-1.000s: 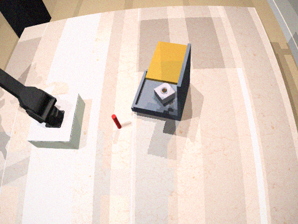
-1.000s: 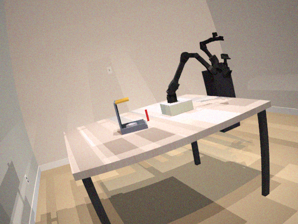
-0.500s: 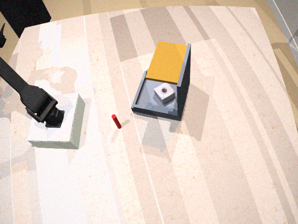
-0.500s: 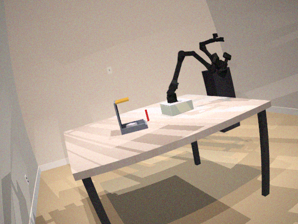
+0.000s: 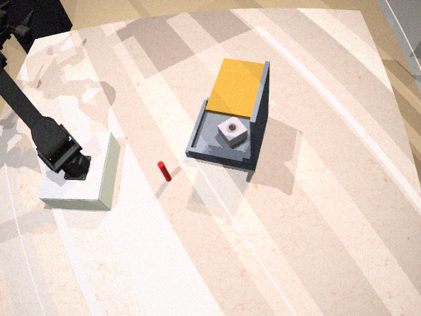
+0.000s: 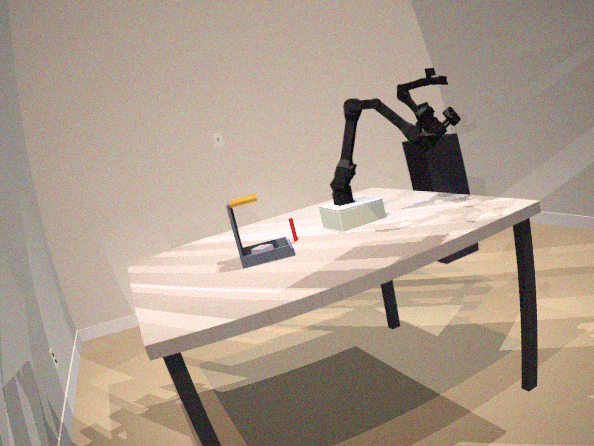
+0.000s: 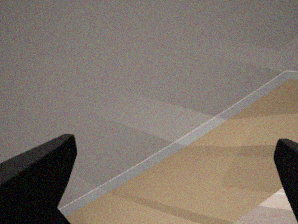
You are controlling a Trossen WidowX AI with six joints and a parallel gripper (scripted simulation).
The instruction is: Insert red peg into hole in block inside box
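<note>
Right now my gripper tip is 48 cm short of the red peg, 41 cm to the left of it and 25 cm above it. Round my gripper tip: roof: 64 cm ahead, 29 cm to the right, 9 cm below; box back wall: 69 cm ahead, 30 cm to the right, 19 cm below.
</note>
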